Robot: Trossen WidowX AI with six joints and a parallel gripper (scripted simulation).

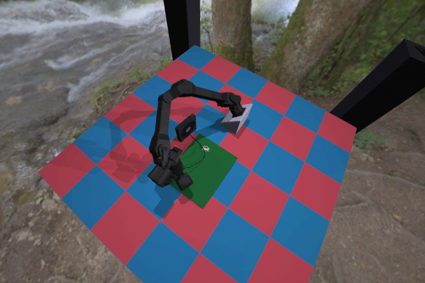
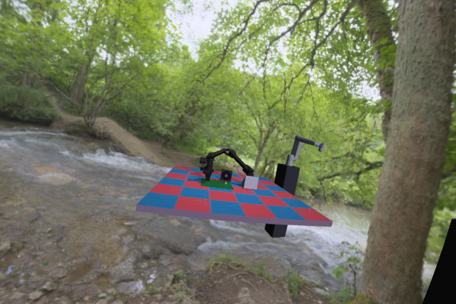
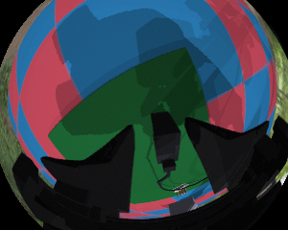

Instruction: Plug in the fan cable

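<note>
My gripper tip is now 18 cm past the four-pin header, 5 cm to the right of it and 2 cm above it. The rest, counted from my gripper tip: black fan (22 cm behind, 7 cm to the right, 4 cm above); then green board (9 cm behind, 8 cm to the left, 3 cm below); then black plug (1 cm behind, 1 cm above).
</note>
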